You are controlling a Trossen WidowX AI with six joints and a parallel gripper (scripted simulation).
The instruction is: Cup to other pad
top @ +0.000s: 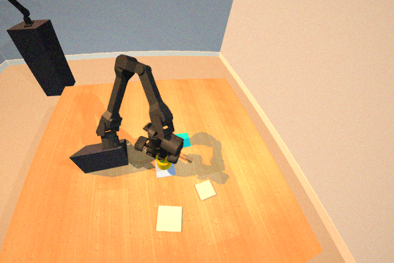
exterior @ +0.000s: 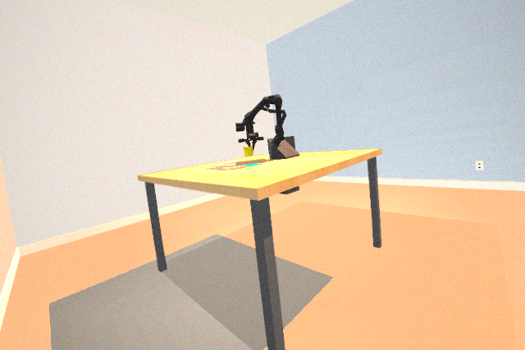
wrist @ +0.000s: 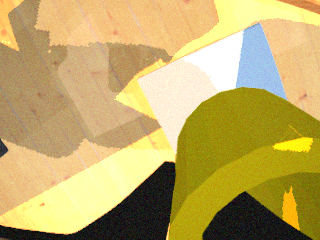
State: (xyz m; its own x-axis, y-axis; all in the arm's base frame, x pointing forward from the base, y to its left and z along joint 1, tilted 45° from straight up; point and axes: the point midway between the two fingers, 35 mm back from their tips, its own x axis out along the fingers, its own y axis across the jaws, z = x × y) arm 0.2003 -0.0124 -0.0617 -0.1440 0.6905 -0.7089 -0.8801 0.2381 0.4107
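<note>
Right now my gripper tip is 140 mm to the right of the cyan pad, 130 mm short of it and 90 mm above it. The rest, counted from my gripper tip: wooden stick: 80 mm below, 80 mm ahead, 70 mm to the left; yellow cup: 20 mm ahead, 10 mm to the right.
</note>
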